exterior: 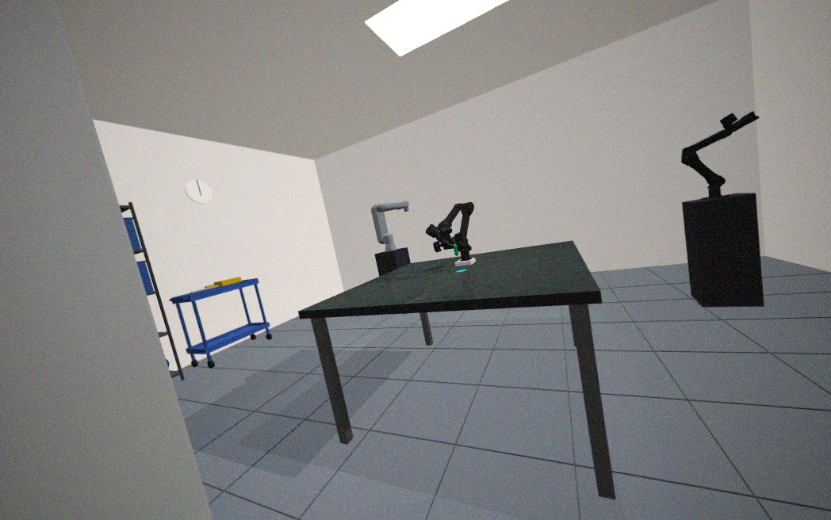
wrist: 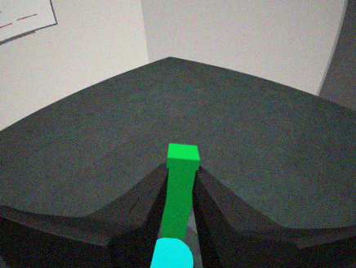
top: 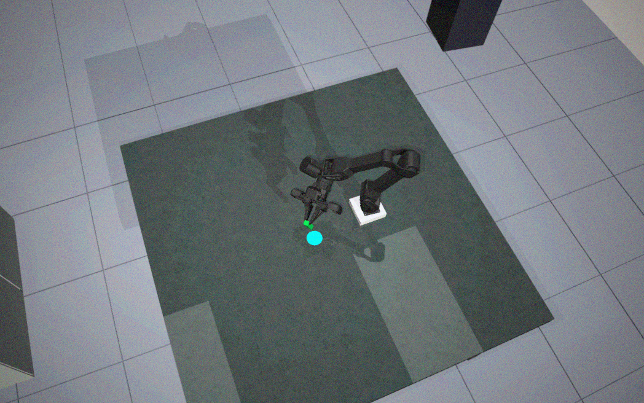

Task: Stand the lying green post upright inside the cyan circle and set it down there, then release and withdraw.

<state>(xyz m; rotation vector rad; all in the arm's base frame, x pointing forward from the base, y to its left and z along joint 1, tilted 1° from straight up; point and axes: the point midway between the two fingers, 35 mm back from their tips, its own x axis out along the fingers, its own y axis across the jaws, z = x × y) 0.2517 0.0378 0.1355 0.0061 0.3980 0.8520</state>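
Now: gripper tip 3 cm past the cyan circle and 15 cm above it. Round my gripper tip: green post: 1 cm behind, 2 cm below.
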